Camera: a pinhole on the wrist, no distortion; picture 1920 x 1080 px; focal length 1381.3 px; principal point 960.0 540.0 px. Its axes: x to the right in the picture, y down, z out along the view. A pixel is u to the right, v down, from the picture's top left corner.
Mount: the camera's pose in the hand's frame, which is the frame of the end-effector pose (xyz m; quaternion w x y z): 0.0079 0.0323 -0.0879 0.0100 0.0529 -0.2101 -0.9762
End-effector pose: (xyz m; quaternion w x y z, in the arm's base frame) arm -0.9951 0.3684 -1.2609 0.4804 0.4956 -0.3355 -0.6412
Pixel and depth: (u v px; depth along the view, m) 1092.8 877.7 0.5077
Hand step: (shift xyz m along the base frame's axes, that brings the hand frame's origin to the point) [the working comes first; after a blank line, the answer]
In the camera's frame: 0.0488 0.1241 0.5077

-0.3608 0.0323 0.2618
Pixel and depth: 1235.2 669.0 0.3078
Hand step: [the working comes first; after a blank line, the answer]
In the camera's frame: 0.0613 0.0287 0.3078

-0.1477 0.0322 0.2002
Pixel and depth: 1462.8 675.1 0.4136
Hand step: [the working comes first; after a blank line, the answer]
In the camera's frame: 0.1506 0.0405 0.4136

-0.2227 0.1139 0.2838
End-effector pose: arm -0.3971 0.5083 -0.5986 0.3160 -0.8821 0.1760 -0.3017
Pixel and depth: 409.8 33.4 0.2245
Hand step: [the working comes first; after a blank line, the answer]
In the camera's frame: -0.0894 -0.0823 0.2245

0.0890 -0.1455 -0.1600
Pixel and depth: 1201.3 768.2 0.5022
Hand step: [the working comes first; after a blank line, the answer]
In the camera's frame: 0.0877 0.0830 0.5022

0.1327 0.1271 -0.4041
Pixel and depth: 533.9 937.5 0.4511
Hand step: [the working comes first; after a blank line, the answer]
In the camera's frame: -0.1392 0.1298 0.4511

0.3108 0.0493 -0.2681
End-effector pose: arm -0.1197 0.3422 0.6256 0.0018 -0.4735 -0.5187 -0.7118
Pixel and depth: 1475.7 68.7 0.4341
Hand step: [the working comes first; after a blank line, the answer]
In the camera's frame: 0.1621 -0.1481 0.4341

0.4306 -0.0845 0.1174
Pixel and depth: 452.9 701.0 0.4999
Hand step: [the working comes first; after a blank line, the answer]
In the camera's frame: -0.1835 0.0583 0.4999

0.2930 0.2797 0.2387
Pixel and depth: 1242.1 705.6 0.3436
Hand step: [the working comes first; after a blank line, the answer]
In the camera's frame: 0.0702 0.0412 0.3436

0.2769 0.0633 0.0338
